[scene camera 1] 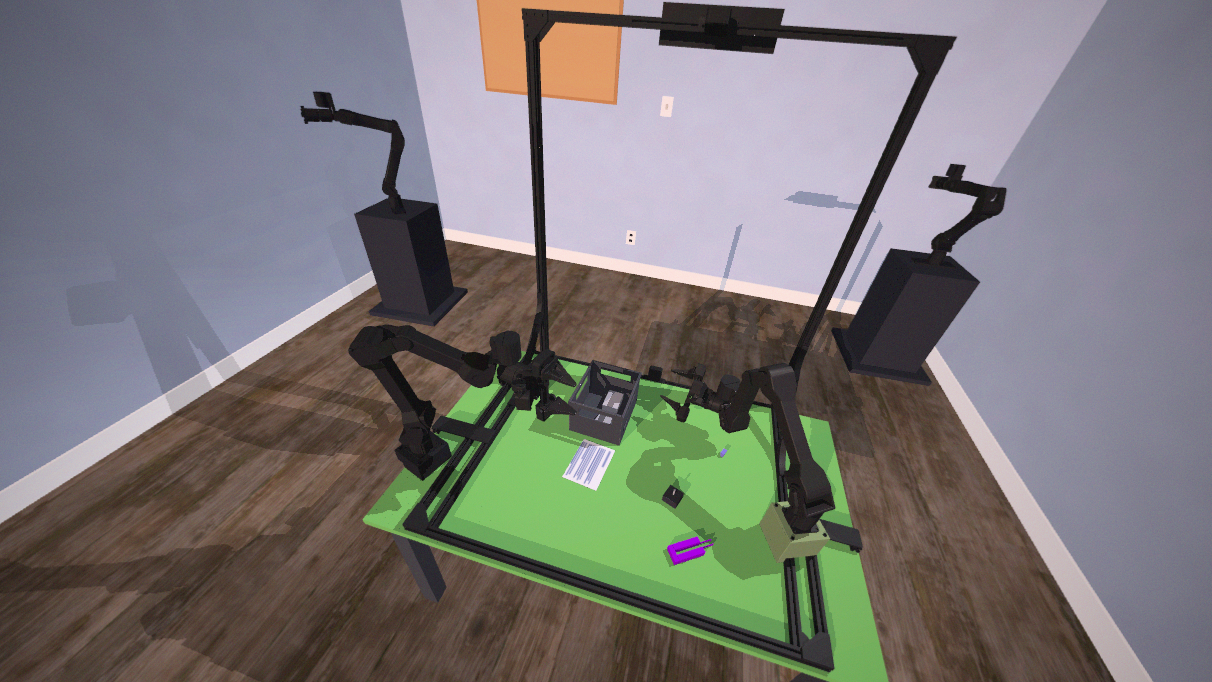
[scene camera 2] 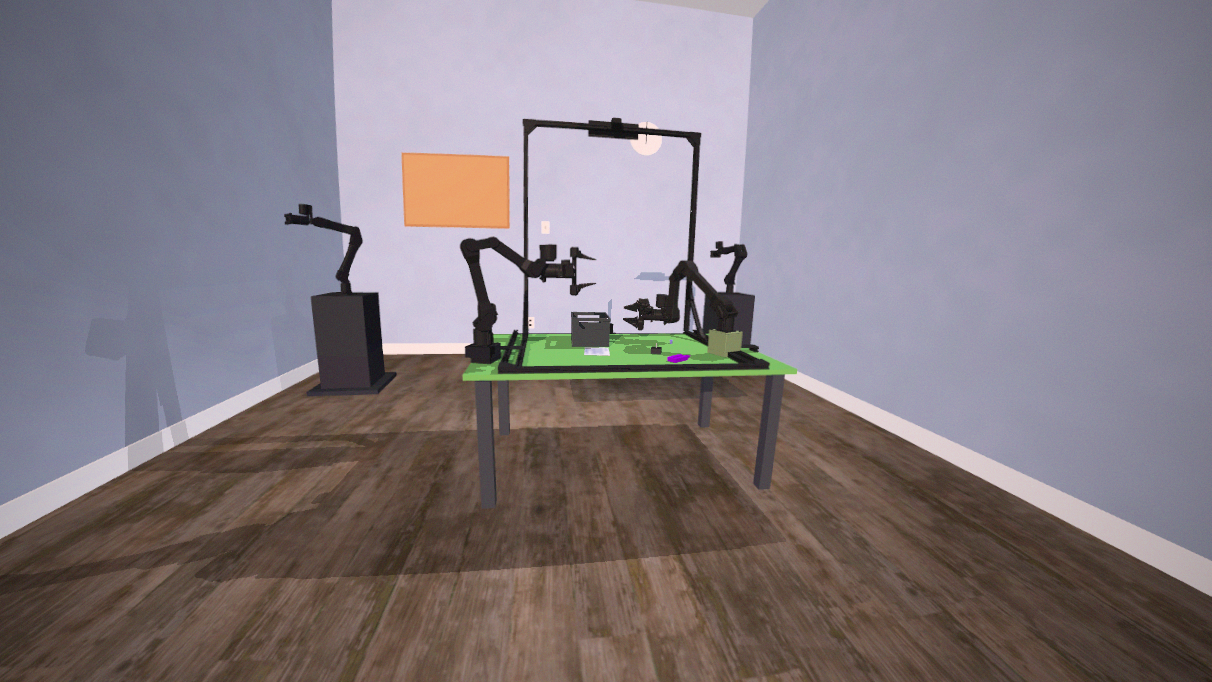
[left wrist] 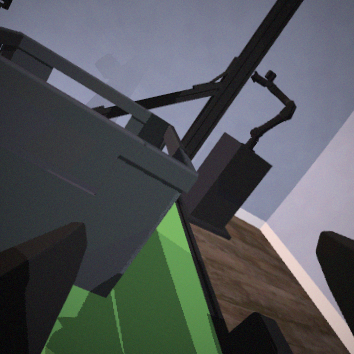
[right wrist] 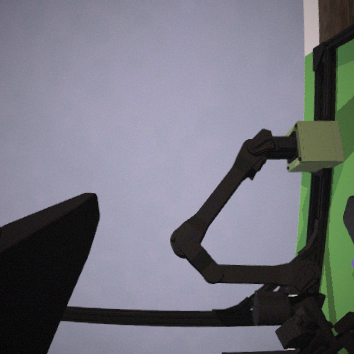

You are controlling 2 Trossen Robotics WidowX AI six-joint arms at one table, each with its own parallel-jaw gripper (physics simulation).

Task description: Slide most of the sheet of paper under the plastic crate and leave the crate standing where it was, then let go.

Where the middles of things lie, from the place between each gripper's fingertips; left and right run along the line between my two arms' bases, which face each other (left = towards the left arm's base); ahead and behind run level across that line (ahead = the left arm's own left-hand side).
Scene:
Now: the dark grey plastic crate [scene camera 1: 588, 405] 7 cm ahead of my left hand, 18 cm to the right of it and 6 cm below it. From my left hand the other things lie so: white sheet of paper [scene camera 1: 587, 468] 27 cm ahead, 18 cm to the right, 13 cm below.
Now: the white sheet of paper 80 mm behind my right hand, 30 mm to the left of it and 340 mm below it. Round my right hand: dark grey plastic crate (280 mm behind, 30 mm to the left, 270 mm below).

